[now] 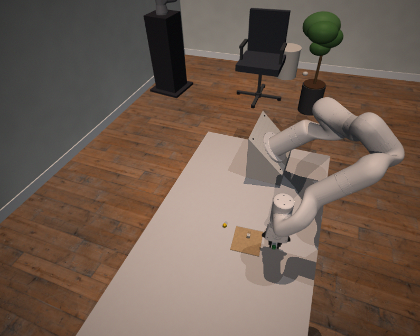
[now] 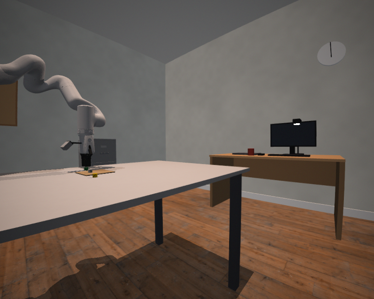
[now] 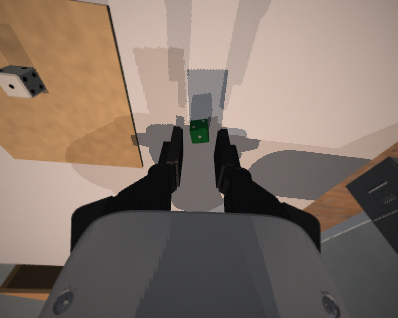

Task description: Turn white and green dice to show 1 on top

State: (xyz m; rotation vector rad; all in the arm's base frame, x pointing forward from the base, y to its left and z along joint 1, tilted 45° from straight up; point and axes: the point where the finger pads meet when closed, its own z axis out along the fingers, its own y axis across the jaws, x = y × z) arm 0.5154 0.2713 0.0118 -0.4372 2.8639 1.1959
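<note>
The green die lies 3 cm below my hand. The rest, counted from my hand: mat 13 cm to the right, 4 cm below, 2 cm ahead; then white die 13 cm to the right, 3 cm below; then yellow die 27 cm to the right, 3 cm below, 1 cm behind.
</note>
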